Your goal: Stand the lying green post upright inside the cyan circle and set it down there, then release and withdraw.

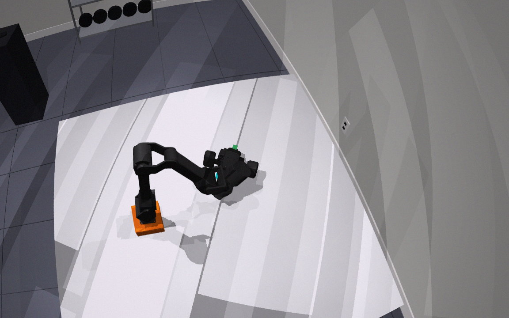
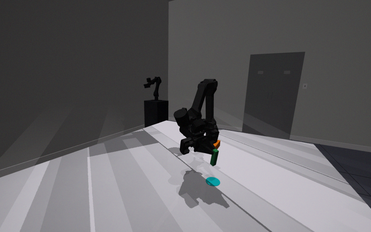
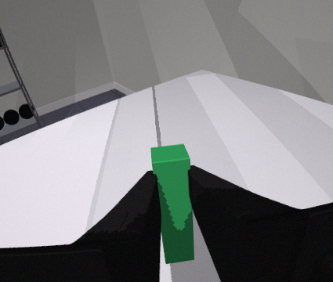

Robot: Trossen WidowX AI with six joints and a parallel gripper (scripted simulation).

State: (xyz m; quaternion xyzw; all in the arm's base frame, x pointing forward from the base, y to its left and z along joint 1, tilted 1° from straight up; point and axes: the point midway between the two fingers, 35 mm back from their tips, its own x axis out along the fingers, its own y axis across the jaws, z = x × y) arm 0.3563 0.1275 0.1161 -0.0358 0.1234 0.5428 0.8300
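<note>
Right now my gripper tip is 4 cm past the cyan circle, 1 cm to the left of it and 15 cm above it. The rest, counted from my gripper tip: green post (2 cm below).
</note>
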